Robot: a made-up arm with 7 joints.
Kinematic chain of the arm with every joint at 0, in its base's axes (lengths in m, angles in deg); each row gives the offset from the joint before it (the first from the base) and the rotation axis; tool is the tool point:
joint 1: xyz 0 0 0.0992 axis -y
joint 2: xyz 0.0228 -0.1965 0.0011 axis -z
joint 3: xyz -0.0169 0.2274 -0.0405 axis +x
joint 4: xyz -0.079 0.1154 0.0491 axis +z
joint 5: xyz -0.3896 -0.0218 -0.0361 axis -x
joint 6: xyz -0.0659 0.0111 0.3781 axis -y
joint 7: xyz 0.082 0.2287 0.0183 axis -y
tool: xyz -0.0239 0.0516 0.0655
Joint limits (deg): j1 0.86..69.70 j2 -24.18..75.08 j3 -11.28..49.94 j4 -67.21..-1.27 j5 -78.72..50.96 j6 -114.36..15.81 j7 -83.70..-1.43
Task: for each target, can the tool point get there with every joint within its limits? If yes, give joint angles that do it. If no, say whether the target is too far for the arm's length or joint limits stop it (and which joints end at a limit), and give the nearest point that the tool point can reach.
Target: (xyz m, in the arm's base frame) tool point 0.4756 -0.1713 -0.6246
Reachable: no: joint limits stop it (at a limit: joint 1, joint 2, joint 3, joint 4, joint 5, joint 7) | nearest point 0.8265 -0.0674 -0.1035 | short by 0.637 m
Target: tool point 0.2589 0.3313 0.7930
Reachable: yes | joints 35.10 51.69 12.67 -45.86 20.32 -15.95 -22.16
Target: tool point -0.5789 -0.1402 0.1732
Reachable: yes | joints 38.45 9.88 36.25 -10.10 -44.10 -21.71 -41.65
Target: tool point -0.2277 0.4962 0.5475
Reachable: yes | joints 48.75 46.55 -3.67 -17.40 -17.45 -8.57 -32.82
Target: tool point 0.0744 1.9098 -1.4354
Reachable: no: too far | nearest point -0.0949 0.6590 -0.4634 | short by 1.593 m
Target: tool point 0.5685 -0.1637 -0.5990
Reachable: no: joint limits stop it (at a limit: joint 1, joint 2, joint 3, joint 4, joint 5, joint 7) | nearest point 0.8301 -0.0605 -0.1070 | short by 0.567 m
